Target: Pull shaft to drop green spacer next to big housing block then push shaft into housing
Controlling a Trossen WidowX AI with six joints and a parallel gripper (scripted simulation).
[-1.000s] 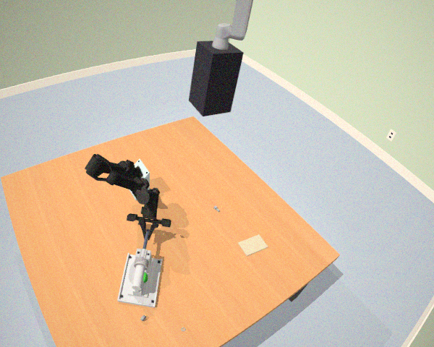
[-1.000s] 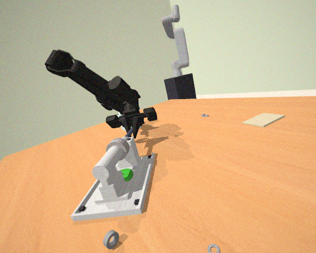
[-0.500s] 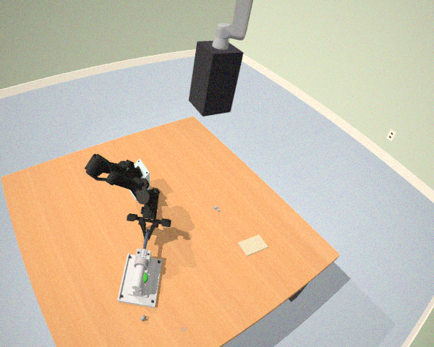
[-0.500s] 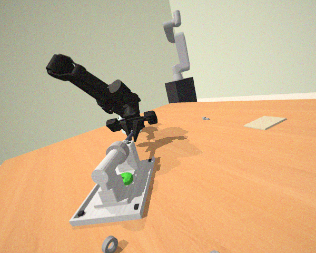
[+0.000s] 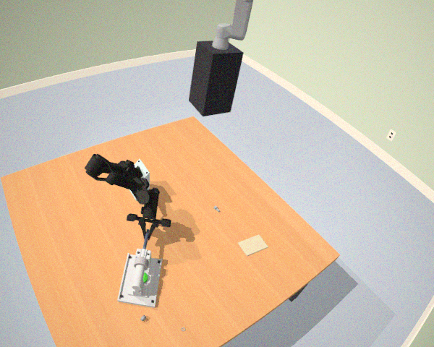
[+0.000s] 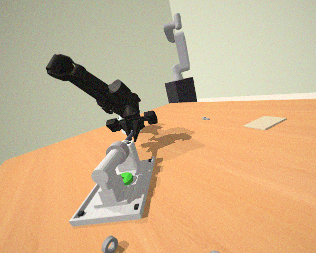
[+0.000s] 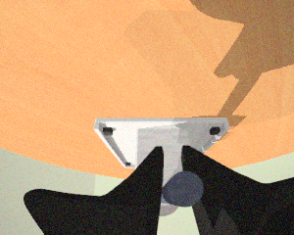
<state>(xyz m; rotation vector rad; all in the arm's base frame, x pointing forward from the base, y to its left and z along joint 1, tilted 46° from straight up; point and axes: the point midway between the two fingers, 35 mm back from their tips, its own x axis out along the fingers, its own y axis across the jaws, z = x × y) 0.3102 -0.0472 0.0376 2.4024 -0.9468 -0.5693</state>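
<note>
My gripper tip is now 5 cm short of the shaft, 3 cm to the left of it and 3 cm below it. From my gripper tip the other things lie so: grey bolt: 8 cm behind, 40 cm to the left, 5 cm below; green spacer: 14 cm ahead, 8 cm to the right, 4 cm below; flat beige tile: 18 cm ahead, 45 cm to the left, 5 cm below.
</note>
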